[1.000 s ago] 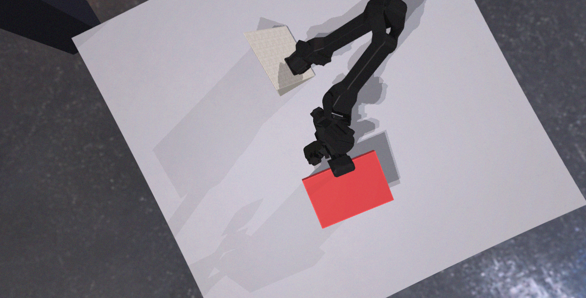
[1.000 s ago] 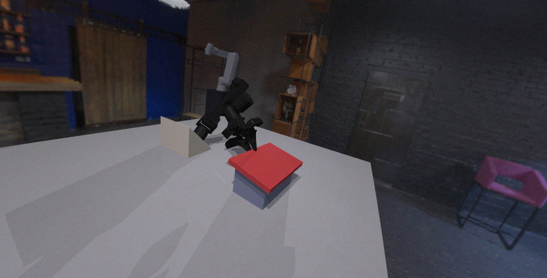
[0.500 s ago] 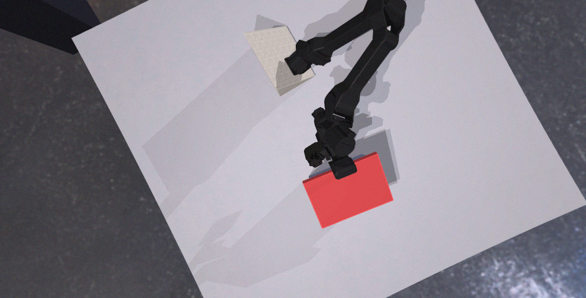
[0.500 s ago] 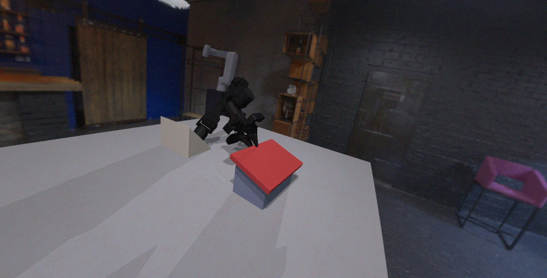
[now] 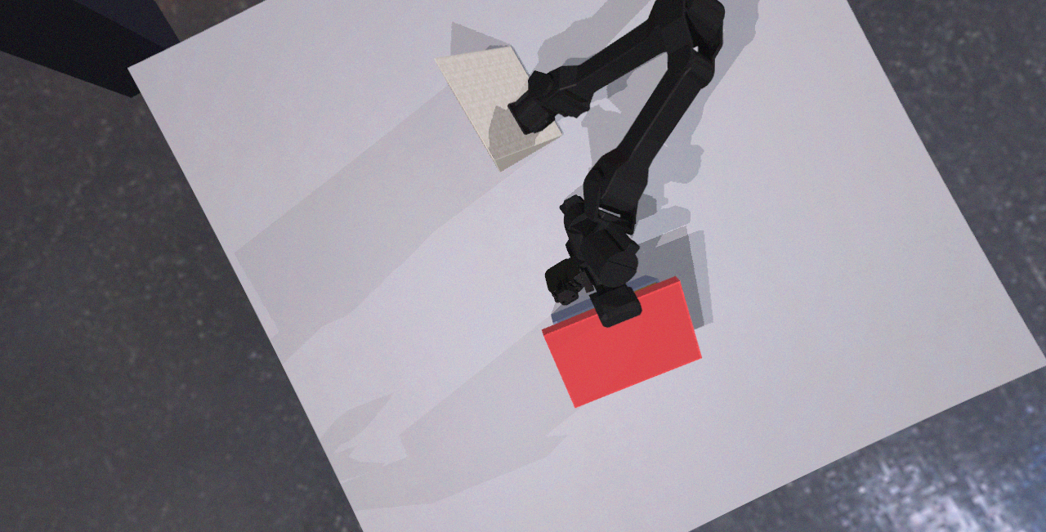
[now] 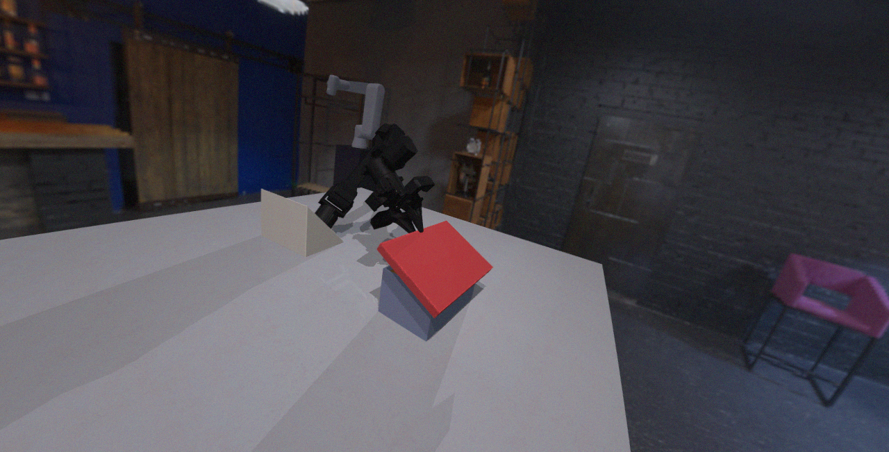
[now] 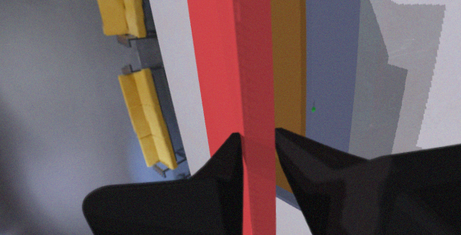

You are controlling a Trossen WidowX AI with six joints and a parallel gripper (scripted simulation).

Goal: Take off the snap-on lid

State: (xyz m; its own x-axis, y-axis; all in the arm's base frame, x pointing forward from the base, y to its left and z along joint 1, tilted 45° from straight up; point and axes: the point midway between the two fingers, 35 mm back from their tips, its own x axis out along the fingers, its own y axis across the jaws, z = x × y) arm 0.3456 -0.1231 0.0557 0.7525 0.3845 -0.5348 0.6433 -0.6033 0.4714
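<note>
My gripper tip is now 7 cm short of the red lid, 3 cm above it and 1 cm to the left of it. From my gripper tip the other things lie so: blue-grey storage box 11 cm below, 6 cm ahead, 1 cm to the right.
</note>
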